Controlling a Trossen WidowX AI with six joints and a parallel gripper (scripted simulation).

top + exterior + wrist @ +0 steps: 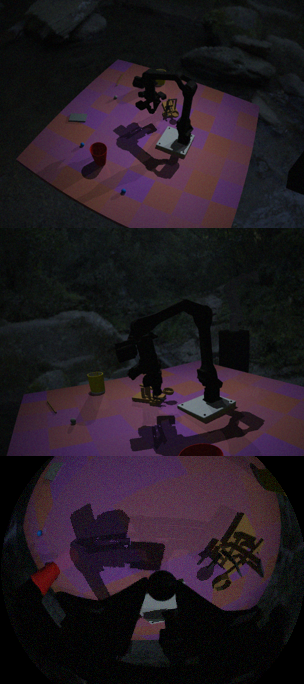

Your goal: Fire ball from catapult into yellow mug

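Right now the wooden catapult is 15 cm to the right of my gripper tip, 6 cm below it and 6 cm behind it. Also, from my gripper tip: grey ball: 34 cm ahead, 10 cm to the right, 10 cm below; red cup: 41 cm to the left, 10 cm ahead, 8 cm below; black ball: 1 cm above.
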